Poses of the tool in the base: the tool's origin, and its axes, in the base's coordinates. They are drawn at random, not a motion.
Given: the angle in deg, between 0 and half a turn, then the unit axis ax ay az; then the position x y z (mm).
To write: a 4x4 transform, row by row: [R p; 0 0 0 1], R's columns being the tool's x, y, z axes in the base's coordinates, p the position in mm. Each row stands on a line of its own. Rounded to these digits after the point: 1 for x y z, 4 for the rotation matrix.
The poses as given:
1: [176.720, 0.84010, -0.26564, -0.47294, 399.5, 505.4, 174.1]
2: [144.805, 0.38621, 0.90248, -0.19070, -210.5, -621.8, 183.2]
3: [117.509, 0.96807, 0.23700, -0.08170, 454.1, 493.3, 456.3]
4: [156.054, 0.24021, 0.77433, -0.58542, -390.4, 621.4, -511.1]
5: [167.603, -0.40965, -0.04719, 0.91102, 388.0, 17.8, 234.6]
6: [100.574, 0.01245, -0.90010, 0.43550, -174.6, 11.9, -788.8]
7: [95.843, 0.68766, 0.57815, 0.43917, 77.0, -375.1, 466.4]
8: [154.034, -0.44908, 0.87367, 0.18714, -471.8, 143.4, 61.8]
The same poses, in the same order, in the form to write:
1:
0.4120, -0.4189, -0.8092, 399.5
-0.4730, -0.8573, 0.2030, 505.4
-0.7788, 0.2991, -0.5514, 174.1
0, 0, 0, 1

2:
-0.5461, 0.7433, 0.3863, -210.5
0.5235, 0.6629, -0.5353, -621.8
-0.6540, -0.0901, -0.7511, 183.2
0, 0, 0, 1

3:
0.9081, 0.4079, 0.0946, 454.1
0.2629, -0.3798, -0.8869, 493.3
-0.3258, 0.8303, -0.4521, 456.3
0, 0, 0, 1

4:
-0.8035, 0.5936, 0.0451, -390.4
0.1184, 0.2336, -0.9651, 621.4
-0.5834, -0.7701, -0.2580, -511.1
0, 0, 0, 1

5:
-0.6450, -0.1574, -0.7478, 388.0
0.2338, -0.9723, 0.0030, 17.8
-0.7276, -0.1729, 0.6639, 234.6
0, 0, 0, 1

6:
-0.1833, -0.4414, -0.8784, -174.6
0.4148, 0.7754, -0.4762, 11.9
0.8912, -0.4517, 0.0410, -788.8
0, 0, 0, 1

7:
0.4192, 0.0012, 0.9079, 77.0
0.8749, 0.2665, -0.4043, -375.1
-0.2424, 0.9638, 0.1107, 466.4
0, 0, 0, 1

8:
-0.5161, -0.8270, 0.2229, -471.8
-0.6632, 0.5505, 0.5071, 143.4
-0.5421, 0.1139, -0.8325, 61.8
0, 0, 0, 1

